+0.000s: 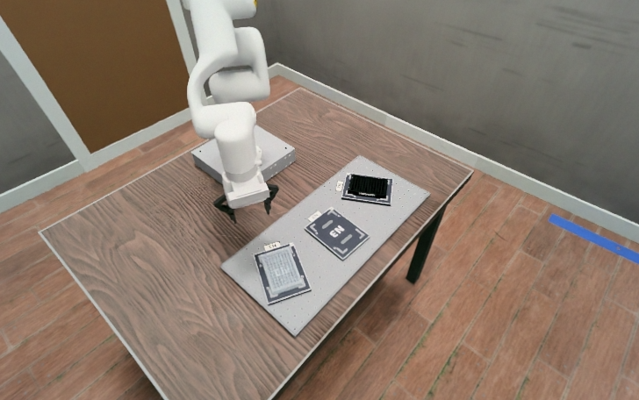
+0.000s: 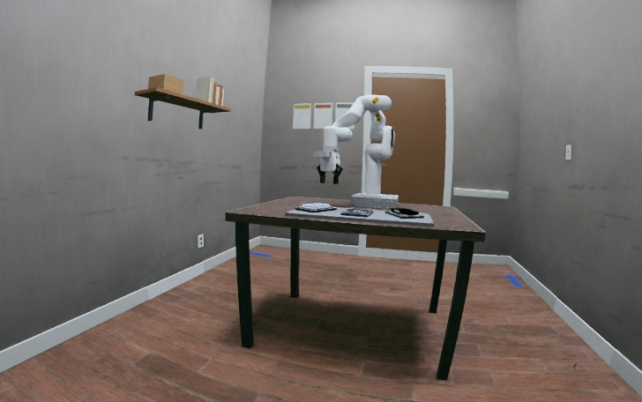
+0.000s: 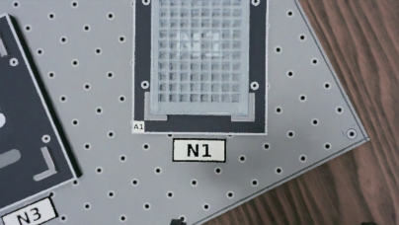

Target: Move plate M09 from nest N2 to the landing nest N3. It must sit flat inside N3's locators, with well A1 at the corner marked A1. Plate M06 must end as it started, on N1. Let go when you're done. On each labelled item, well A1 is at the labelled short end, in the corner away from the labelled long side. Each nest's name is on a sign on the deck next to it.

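Right now my hand is 40 cm to the right of the black well plate, 11 cm short of it and 11 cm above it. From my hand the other things lie so: pale translucent well plate: 13 cm ahead, 11 cm below, 2 cm to the right.
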